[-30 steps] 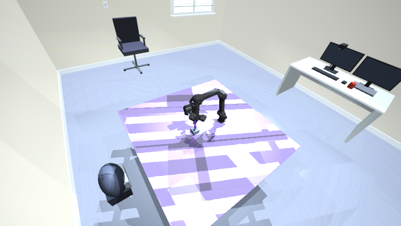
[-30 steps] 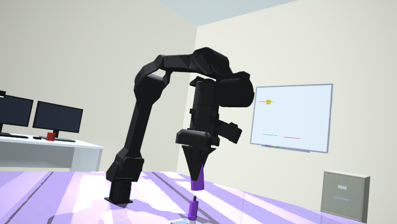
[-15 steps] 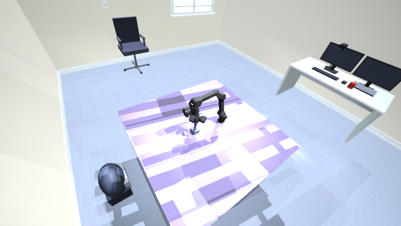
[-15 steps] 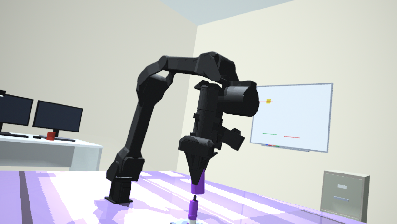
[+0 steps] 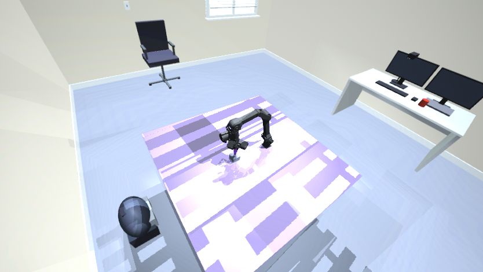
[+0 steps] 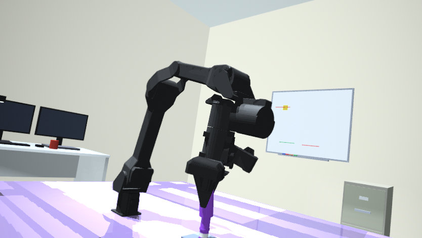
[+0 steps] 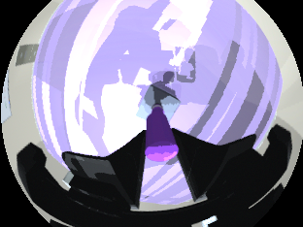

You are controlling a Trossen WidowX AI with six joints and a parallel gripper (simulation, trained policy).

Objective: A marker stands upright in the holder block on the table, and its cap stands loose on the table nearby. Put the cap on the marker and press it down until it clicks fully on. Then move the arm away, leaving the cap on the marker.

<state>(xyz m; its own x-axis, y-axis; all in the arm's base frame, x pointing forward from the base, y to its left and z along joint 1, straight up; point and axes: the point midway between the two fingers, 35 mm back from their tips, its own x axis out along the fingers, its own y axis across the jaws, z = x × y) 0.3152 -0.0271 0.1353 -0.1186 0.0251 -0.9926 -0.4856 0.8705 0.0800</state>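
My gripper tip is now 1 cm below the purple cap.
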